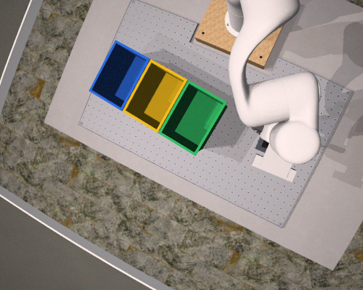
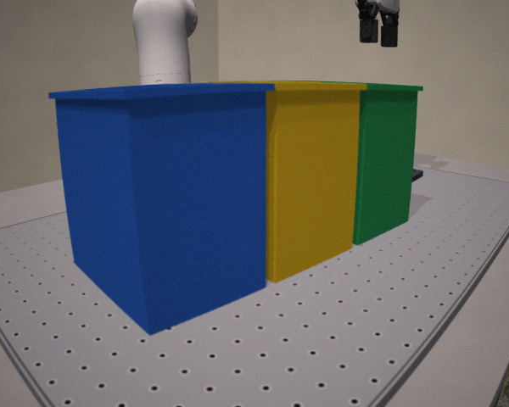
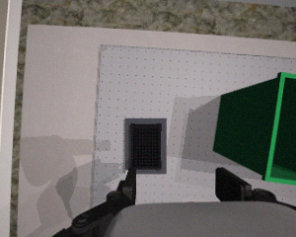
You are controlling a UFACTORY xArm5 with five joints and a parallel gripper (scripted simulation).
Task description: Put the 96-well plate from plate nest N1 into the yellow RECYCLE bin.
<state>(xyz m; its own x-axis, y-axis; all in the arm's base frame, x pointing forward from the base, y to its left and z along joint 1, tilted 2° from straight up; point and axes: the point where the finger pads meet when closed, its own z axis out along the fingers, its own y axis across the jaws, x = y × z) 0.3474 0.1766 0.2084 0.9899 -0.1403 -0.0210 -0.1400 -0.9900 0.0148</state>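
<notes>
My hand is 10 mm past the 96-well plate, 40 mm to the right of it and 240 mm above it. The rest, counted from my hand: green bin: 10 mm ahead, 240 mm to the right, 170 mm below; then grey plate nest: 10 mm behind, 40 mm to the left, 250 mm below; then yellow bin: 30 mm behind, 370 mm to the right, 170 mm below.
</notes>
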